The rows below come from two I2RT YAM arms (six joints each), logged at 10 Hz.
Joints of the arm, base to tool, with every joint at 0 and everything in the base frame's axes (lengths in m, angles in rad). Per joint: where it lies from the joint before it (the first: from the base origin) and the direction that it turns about. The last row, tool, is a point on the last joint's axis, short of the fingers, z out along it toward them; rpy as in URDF.
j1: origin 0 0 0.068 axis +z
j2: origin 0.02 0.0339 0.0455 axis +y
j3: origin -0.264 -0.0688 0 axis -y
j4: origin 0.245 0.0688 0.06 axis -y
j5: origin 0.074 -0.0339 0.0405 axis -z
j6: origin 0.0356 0 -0.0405 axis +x
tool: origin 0 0 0 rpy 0 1.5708 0
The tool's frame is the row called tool.
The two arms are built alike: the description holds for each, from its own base.
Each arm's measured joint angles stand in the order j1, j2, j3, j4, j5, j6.
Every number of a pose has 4 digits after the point. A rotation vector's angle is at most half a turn.
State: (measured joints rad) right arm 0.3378 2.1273 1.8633 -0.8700 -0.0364 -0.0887; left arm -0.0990 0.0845 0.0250 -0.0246 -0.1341 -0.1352
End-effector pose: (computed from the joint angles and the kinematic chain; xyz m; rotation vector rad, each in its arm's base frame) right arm 0.4317 0.1530 0.2324 -0.5842 2.6463 0.1237; left arm 0.1139 -0.0065 0.1719 -0.1318 1.6493 -0.0672
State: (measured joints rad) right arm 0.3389 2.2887 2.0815 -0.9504 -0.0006 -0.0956; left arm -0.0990 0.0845 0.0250 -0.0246 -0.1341 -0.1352
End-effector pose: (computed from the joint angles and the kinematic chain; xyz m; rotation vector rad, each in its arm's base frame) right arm 0.4619 0.1628 0.2203 -0.5887 2.6664 0.0703; left arm 0.1139 -0.0065 0.1719 -0.1318 1.6493 -0.0672
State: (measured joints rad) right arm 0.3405 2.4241 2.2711 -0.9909 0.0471 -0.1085; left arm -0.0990 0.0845 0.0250 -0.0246 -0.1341 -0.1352
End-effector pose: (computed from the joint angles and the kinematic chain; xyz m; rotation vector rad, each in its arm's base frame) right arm 0.4865 0.1706 0.2093 -0.5903 2.6473 0.0046; left arm 0.1139 -0.0065 0.1719 -0.1318 1.6493 -0.0672
